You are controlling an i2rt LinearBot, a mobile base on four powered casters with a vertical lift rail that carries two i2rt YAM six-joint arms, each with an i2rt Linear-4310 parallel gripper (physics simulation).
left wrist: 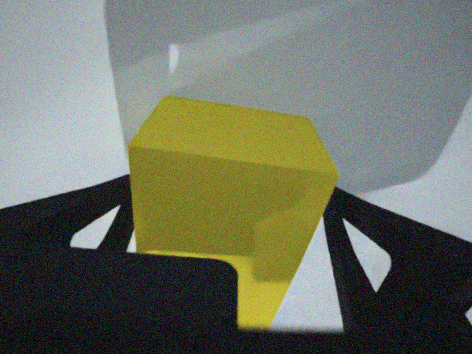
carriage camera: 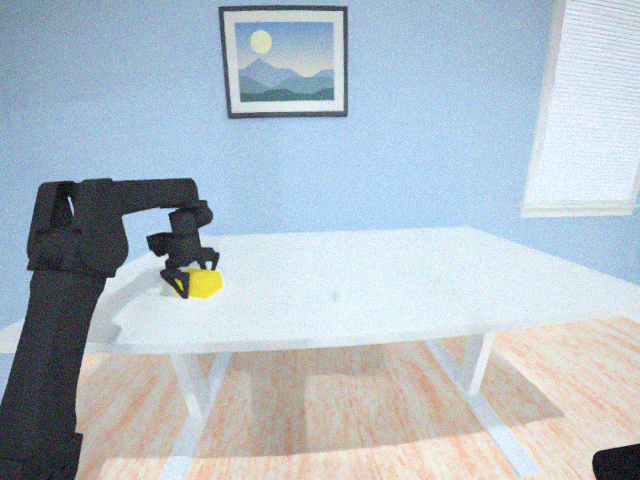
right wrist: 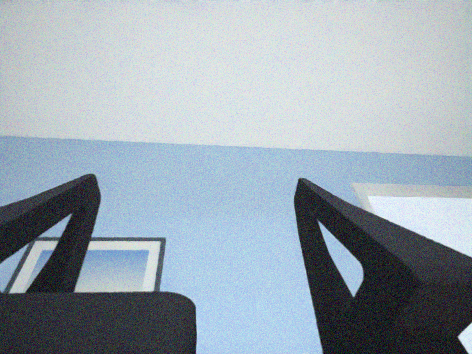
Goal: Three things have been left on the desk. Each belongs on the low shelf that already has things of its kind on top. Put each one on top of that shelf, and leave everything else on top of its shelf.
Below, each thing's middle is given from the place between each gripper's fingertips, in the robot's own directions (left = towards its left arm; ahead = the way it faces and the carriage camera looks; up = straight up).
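As for the framed picture (carriage camera: 275, 66), my left hand is far short of it, a fair way to the left of it and far below it.
From my right hand, the framed picture is far ahead, far to the left and far above.
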